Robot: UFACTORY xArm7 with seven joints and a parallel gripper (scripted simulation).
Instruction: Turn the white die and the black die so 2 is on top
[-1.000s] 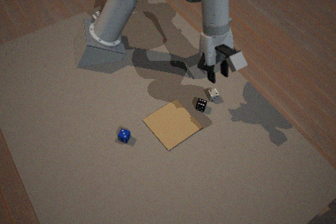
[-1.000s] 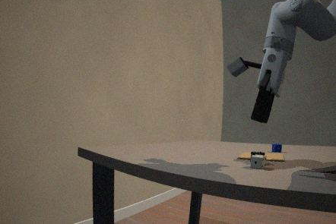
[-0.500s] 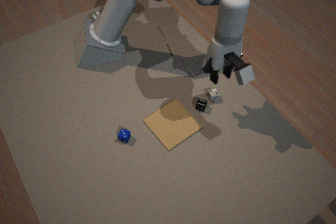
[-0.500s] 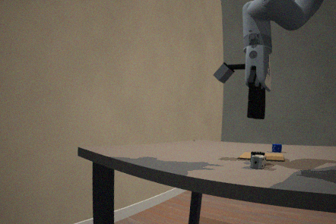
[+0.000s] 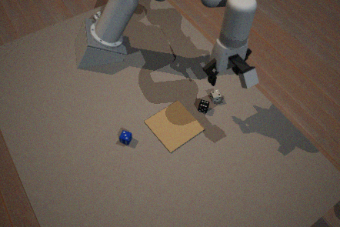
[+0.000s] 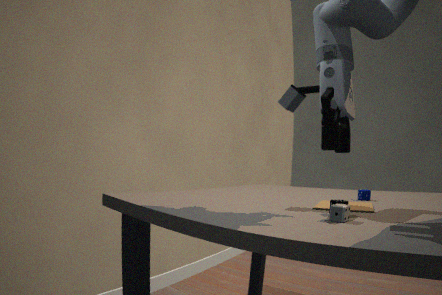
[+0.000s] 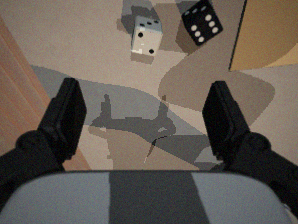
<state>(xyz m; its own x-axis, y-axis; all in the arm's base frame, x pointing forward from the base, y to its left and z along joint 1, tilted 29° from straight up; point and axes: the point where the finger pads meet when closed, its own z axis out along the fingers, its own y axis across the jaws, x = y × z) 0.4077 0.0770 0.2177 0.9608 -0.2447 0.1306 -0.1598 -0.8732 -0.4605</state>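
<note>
The white die is 10 mm behind my hand and 120 mm below it. Also, from my hand: blue die (70 mm behind, 330 mm to the right, 120 mm below); then black die (10 mm behind, 60 mm to the right, 120 mm below); then tan mat (10 mm behind, 180 mm to the right, 130 mm below).
</note>
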